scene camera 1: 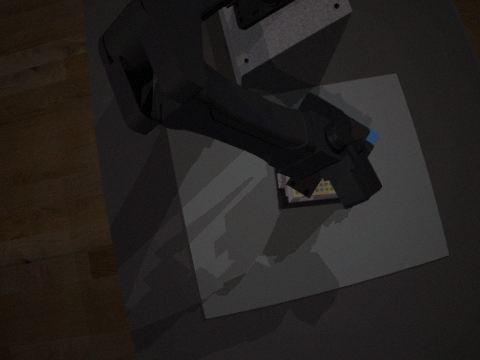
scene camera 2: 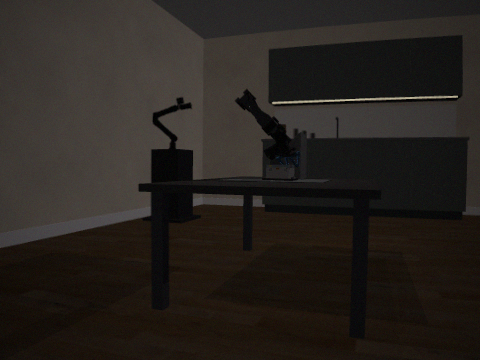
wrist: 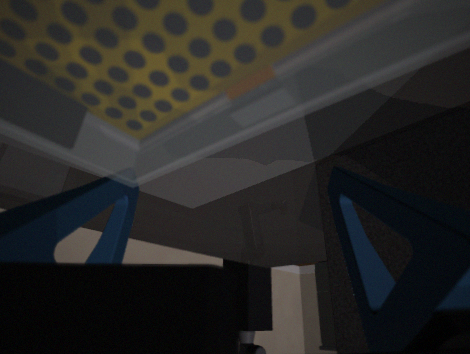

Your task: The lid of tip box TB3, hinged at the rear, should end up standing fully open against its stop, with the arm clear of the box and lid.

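Frame: origin at the arm's base, x ahead, y down, z left, level; centimetres.
Where they show: gripper, fingertip midpoint: (scene camera 2: 292,167) (wrist: 233,178); arm's base, link origin: (scene camera 2: 290,146).
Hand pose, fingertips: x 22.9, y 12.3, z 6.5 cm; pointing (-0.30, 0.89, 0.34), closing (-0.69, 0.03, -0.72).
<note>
Things, the pixels of their centre, and the offset from my fingertips. "spot": a spot on its surface instead. Level surfaces: height alone.
- tip box, body centre: (scene camera 1: 320,174) (scene camera 2: 280,172) dz -4.6, dx +7.7, dy +2.4 cm
- orange label, surface spot: (wrist: 251,82) spot: dz -5.5, dx +5.0, dy -1.4 cm
- pale mat, surface height: dy +6.3 cm
- dark table, surface height: dy +6.6 cm
The tip box (scene camera 1: 282,203) (scene camera 2: 281,172) (wrist: 200,135) sits on the pale mat, partly covered by the arm in the first scene view. Its yellow tip rack (scene camera 1: 322,188) (wrist: 150,60) shows dark round holes; in the wrist view an orange label (wrist: 251,82) is beside the rack. Faint see-through surfaces show in the wrist view, but the lid's outline and angle cannot be made out. My gripper (scene camera 2: 287,159) (wrist: 233,178) is open, its two blue fingers wide apart, low over the box. Whether a finger touches the lid cannot be told.
The pale mat (scene camera 1: 390,235) lies on the dark table (scene camera 1: 400,310) (scene camera 2: 200,185). A speckled metal plate (scene camera 1: 300,32) is at the arm's base. A second arm (scene camera 2: 162,112) stands on a black pedestal (scene camera 2: 172,167) behind the table. A grey counter (scene camera 2: 390,170) is at the back.
</note>
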